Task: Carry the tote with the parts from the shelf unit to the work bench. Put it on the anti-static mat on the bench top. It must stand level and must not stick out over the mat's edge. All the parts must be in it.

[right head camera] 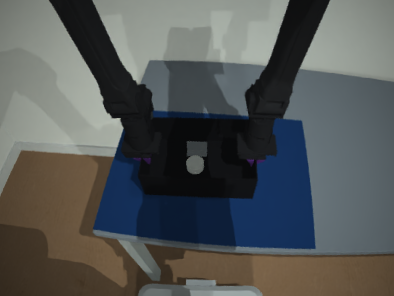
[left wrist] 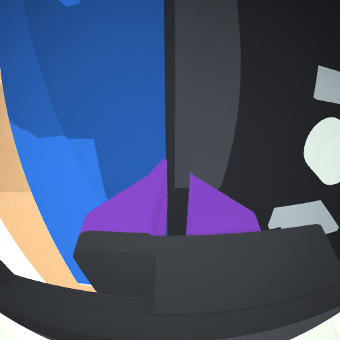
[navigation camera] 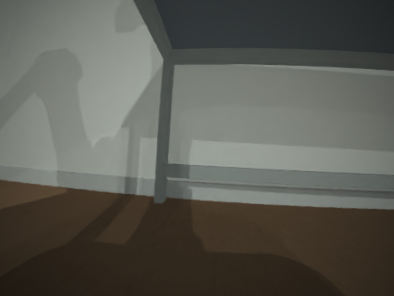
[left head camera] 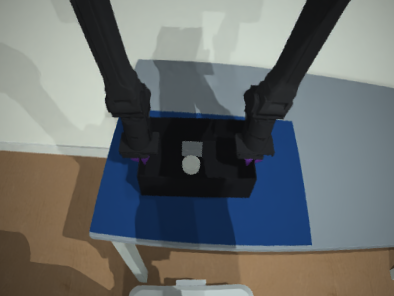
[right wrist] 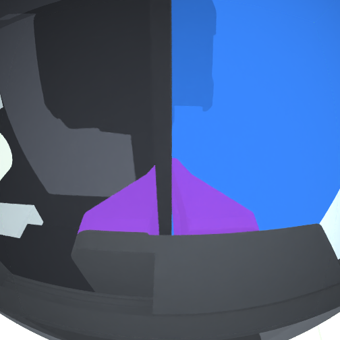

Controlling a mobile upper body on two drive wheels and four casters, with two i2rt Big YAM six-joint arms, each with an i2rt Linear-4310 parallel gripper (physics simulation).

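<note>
The black tote stands level on the blue anti-static mat, inside the mat's edges and toward its back half. A grey square part and a grey round part lie in it; the left wrist view shows a third grey part. My left gripper is shut on the tote's left wall, which runs between the purple fingers in the left wrist view. My right gripper is shut on the right wall, as the right wrist view shows.
The grey bench top stretches to the right of the mat. A bench leg stands below the front left corner, by my base. The wall is behind the bench. The navigation view shows the bench leg and brown floor.
</note>
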